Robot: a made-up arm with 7 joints. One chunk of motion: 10 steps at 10 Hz.
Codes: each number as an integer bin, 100 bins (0 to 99) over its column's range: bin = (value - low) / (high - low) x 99, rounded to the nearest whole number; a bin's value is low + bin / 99 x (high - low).
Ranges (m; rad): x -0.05..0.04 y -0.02..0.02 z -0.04..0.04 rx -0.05..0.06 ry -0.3..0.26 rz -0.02..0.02
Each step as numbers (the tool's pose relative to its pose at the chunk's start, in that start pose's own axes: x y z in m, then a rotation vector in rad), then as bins.
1 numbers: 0.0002 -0.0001 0.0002 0.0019 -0.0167 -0.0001
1 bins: 55 49 50 47 50 49
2 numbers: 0.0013 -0.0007 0.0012 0.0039 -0.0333 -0.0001
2 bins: 56 48 51 49 47 49
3 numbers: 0.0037 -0.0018 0.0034 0.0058 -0.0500 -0.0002
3 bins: 59 45 54 50 44 49
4 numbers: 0.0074 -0.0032 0.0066 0.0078 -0.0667 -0.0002
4 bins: 63 42 58 52 41 49
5 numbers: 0.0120 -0.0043 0.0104 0.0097 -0.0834 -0.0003
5 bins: 68 39 62 54 38 49
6 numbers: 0.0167 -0.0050 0.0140 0.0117 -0.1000 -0.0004
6 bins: 73 37 67 56 35 49
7 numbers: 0.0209 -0.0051 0.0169 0.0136 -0.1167 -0.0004
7 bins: 78 37 70 57 32 49
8 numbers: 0.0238 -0.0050 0.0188 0.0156 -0.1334 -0.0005
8 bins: 81 37 73 59 29 48
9 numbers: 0.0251 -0.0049 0.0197 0.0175 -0.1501 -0.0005
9 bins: 83 37 74 61 27 48
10 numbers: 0.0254 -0.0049 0.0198 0.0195 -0.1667 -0.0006
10 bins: 83 37 74 63 24 48
